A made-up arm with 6 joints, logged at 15 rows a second.
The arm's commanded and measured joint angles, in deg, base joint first. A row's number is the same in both.
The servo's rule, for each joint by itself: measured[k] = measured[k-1] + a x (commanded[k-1-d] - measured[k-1]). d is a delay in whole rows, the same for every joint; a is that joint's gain. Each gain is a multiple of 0.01, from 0.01 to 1. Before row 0 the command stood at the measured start. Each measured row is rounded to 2 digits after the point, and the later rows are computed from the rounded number. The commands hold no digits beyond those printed.
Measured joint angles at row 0:
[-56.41 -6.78 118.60 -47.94 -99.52 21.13]
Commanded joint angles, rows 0 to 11:
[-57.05 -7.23 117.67 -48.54 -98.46 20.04]
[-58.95 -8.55 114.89 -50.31 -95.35 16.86]
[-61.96 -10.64 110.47 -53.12 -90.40 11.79]
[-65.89 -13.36 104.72 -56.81 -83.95 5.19]
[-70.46 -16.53 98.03 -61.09 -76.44 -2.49]
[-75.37 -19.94 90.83 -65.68 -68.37 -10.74]
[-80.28 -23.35 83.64 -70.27 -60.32 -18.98]
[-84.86 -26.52 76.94 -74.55 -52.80 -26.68]
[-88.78 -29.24 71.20 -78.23 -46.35 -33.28]
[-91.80 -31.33 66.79 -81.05 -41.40 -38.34]
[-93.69 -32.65 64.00 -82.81 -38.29 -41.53]
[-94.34 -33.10 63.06 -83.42 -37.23 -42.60]
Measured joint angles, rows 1 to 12:
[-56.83 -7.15 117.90 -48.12 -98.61 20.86]
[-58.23 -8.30 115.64 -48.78 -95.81 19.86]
[-60.69 -10.22 111.76 -50.08 -91.16 17.84]
[-64.12 -12.79 106.48 -52.10 -84.96 14.68]
[-68.30 -15.86 100.14 -54.80 -77.63 10.39]
[-72.97 -19.21 93.16 -58.06 -69.67 5.11]
[-77.79 -22.60 86.02 -61.72 -61.63 -0.91]
[-82.46 -25.81 79.21 -65.57 -54.04 -7.35]
[-86.63 -28.62 73.20 -69.37 -47.43 -13.83]
[-90.04 -30.84 68.39 -72.87 -42.24 -19.96]
[-92.45 -32.32 65.10 -75.85 -38.84 -25.35]
[-93.70 -32.96 63.57 -78.12 -37.46 -29.66]
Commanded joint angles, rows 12 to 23:
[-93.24 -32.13 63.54 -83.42 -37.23 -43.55]
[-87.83 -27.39 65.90 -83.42 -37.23 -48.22]
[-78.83 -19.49 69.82 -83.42 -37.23 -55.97]
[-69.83 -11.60 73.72 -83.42 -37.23 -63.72]
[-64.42 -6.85 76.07 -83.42 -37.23 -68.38]
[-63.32 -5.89 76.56 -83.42 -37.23 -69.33]
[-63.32 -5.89 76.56 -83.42 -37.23 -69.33]
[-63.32 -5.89 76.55 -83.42 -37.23 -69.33]
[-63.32 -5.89 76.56 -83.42 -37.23 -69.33]
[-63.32 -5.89 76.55 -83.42 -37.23 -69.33]
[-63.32 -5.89 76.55 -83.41 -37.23 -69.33]
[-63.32 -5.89 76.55 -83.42 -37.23 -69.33]
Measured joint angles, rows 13 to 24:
[-93.40 -32.28 63.55 -79.71 -37.26 -33.13]
[-89.72 -28.27 65.31 -80.82 -37.23 -36.90]
[-82.53 -21.07 68.69 -81.60 -37.23 -41.67]
[-74.15 -13.30 72.46 -82.15 -37.23 -47.18]
[-67.73 -8.01 75.17 -82.53 -37.23 -52.48]
[-64.82 -6.27 76.21 -82.80 -37.23 -56.69]
[-63.83 -5.96 76.47 -82.99 -37.23 -59.85]
[-63.49 -5.90 76.53 -83.12 -37.23 -62.22]
[-63.38 -5.89 76.55 -83.21 -37.23 -64.00]
[-63.34 -5.89 76.55 -83.27 -37.23 -65.33]
[-63.33 -5.89 76.55 -83.31 -37.23 -66.33]
[-63.32 -5.89 76.55 -83.34 -37.23 -67.08]

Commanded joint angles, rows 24 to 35:
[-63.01 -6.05 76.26 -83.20 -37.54 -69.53]
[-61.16 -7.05 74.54 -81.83 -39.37 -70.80]
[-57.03 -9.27 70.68 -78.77 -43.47 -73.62]
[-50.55 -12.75 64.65 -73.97 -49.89 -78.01]
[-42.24 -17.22 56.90 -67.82 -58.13 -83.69]
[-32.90 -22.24 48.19 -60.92 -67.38 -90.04]
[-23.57 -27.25 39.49 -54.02 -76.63 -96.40]
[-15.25 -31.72 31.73 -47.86 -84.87 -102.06]
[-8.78 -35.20 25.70 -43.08 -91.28 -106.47]
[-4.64 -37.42 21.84 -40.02 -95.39 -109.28]
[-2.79 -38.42 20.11 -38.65 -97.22 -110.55]
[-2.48 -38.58 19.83 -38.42 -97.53 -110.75]
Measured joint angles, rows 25 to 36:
[-63.12 -6.02 76.33 -83.30 -37.50 -67.69]
[-61.83 -6.86 74.99 -82.86 -39.11 -68.47]
[-58.66 -8.84 71.76 -81.63 -42.86 -69.76]
[-53.31 -12.05 66.43 -79.33 -48.91 -71.82]
[-46.00 -16.29 59.28 -75.88 -56.84 -74.79]
[-37.35 -21.17 50.96 -71.39 -65.90 -78.60]
[-28.26 -26.16 42.36 -66.18 -75.13 -83.05]
[-19.67 -30.72 34.39 -60.68 -83.51 -87.80]
[-12.48 -34.39 27.87 -55.40 -90.19 -92.47]
[-7.31 -36.87 23.35 -50.79 -94.66 -96.67]
[-4.33 -38.14 20.92 -47.15 -96.86 -100.14]
[-3.11 -38.50 20.10 -44.53 -97.44 -102.79]

